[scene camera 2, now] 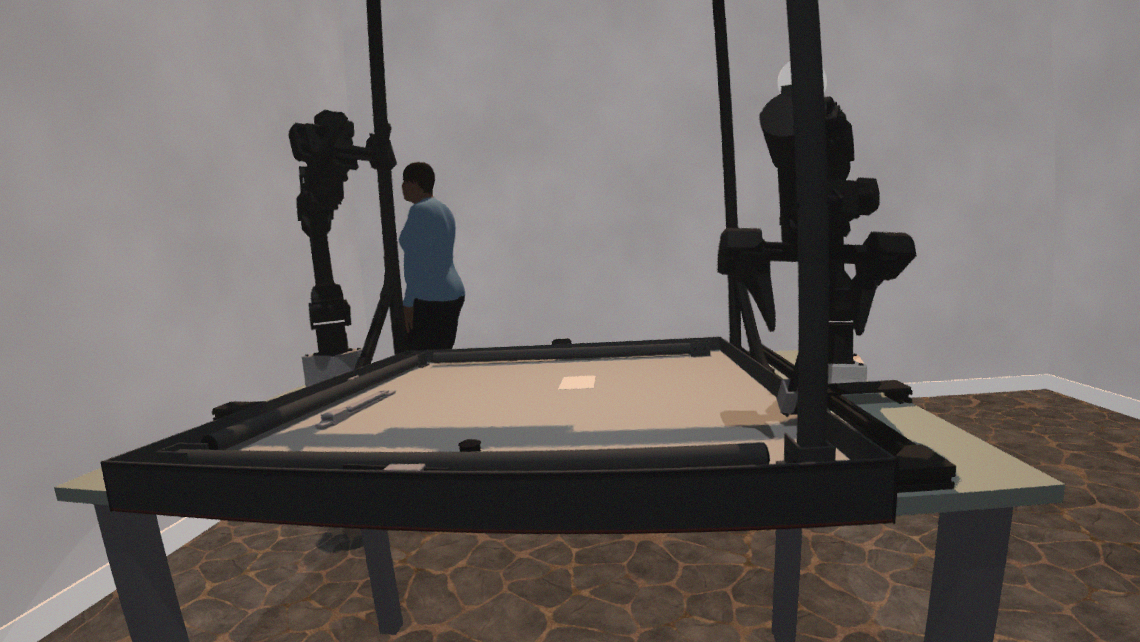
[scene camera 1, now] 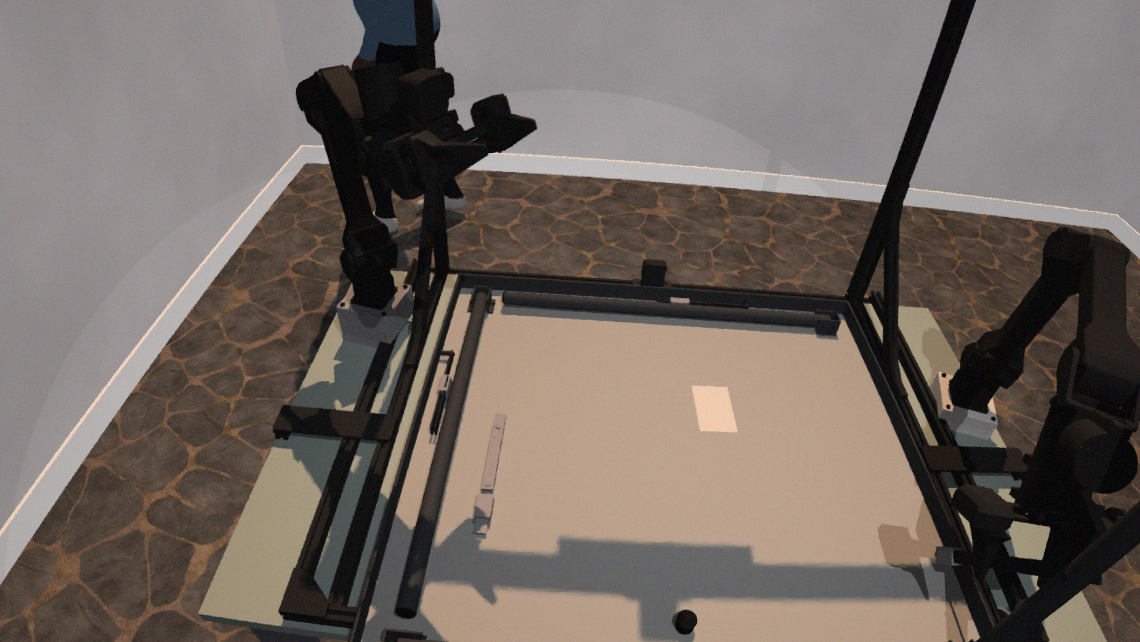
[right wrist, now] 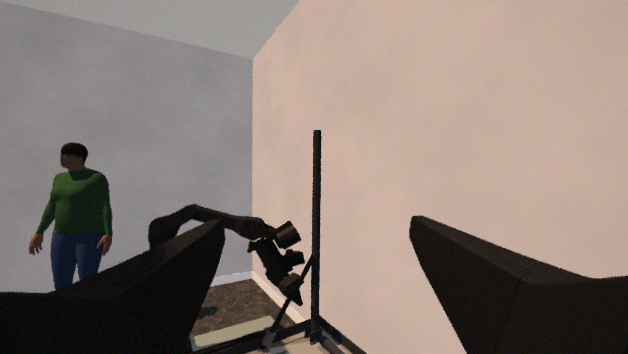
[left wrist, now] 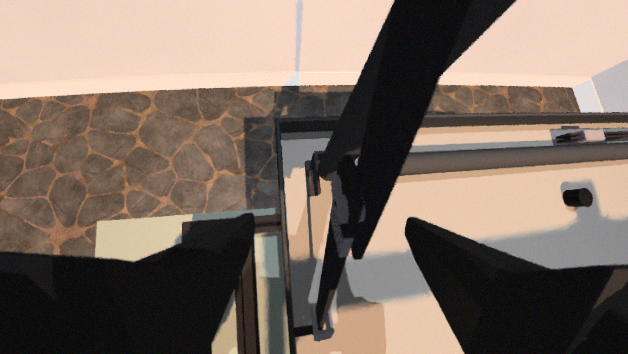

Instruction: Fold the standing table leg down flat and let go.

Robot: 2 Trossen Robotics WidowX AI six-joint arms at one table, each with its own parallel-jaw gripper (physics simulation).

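Places are measured from the left arm's base along level axes (x ahead, y left, z up), in metres.
Pixels of known places: left gripper, fingertip midpoint: (scene camera 1: 1009,583) (right wrist: 296,300) (left wrist: 330,223); right gripper, fingertip midpoint: (scene camera 2: 368,121) (scene camera 1: 512,136) (right wrist: 318,227); left arm's base, origin of the base link: (scene camera 2: 833,360) (scene camera 1: 967,397); right arm's base, origin of the base link: (scene camera 2: 333,352) (scene camera 1: 374,295).
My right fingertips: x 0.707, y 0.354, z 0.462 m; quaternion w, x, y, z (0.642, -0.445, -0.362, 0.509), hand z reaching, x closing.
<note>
For each thing: its top centre in the pictures, then the offset to it from my right fingertips. "spot": a spot on its surface instead.
- thin dark brace, surface spot: (left wrist: 331,285) spot: dx -0.644, dy +0.080, dz -0.323 m
- dark rim, surface spot: (scene camera 2: 494,498) spot: dx -0.392, dy +0.293, dz -0.448 m
- grey bar, middle of its top: (scene camera 1: 490,462) (scene camera 2: 359,398) dx +0.002, dy +0.076, dz -0.447 m
- white rectangle, surface spot: (scene camera 1: 713,409) (scene camera 2: 577,382) spot: dx -0.272, dy -0.165, dz -0.470 m
- black knob, middle of its top: (scene camera 2: 469,440) (scene camera 1: 687,618) (left wrist: 589,196) dx -0.306, dy +0.206, dz -0.437 m
The standing table leg (scene camera 1: 1076,575) (scene camera 2: 808,199) (left wrist: 387,125) (right wrist: 316,190) rises upright from the tabletop's near right corner in scene camera 2. A thin dark brace (left wrist: 331,285) (right wrist: 305,270) runs beside its foot. My left gripper (scene camera 2: 815,330) (left wrist: 330,223) is open and empty above that corner. Its fingers show on both sides of the leg in scene camera 2; the depth between them and the leg is unclear. In scene camera 1 the left arm partly hides the fingers. My right gripper (scene camera 1: 510,137) (right wrist: 318,227) is open and empty, raised high at the back left, far from the leg.
Folded legs (scene camera 1: 446,446) (scene camera 1: 670,308) (scene camera 2: 470,458) lie along three edges inside the dark rim (scene camera 2: 494,498). A grey bar (scene camera 1: 493,454) (scene camera 2: 358,408), a white rectangle (scene camera 1: 713,409) (scene camera 2: 576,382) and a black knob (scene camera 1: 685,621) (left wrist: 578,197) show on the tabletop. Two dark posts (scene camera 1: 929,119) (scene camera 2: 378,87) rise at the back.
</note>
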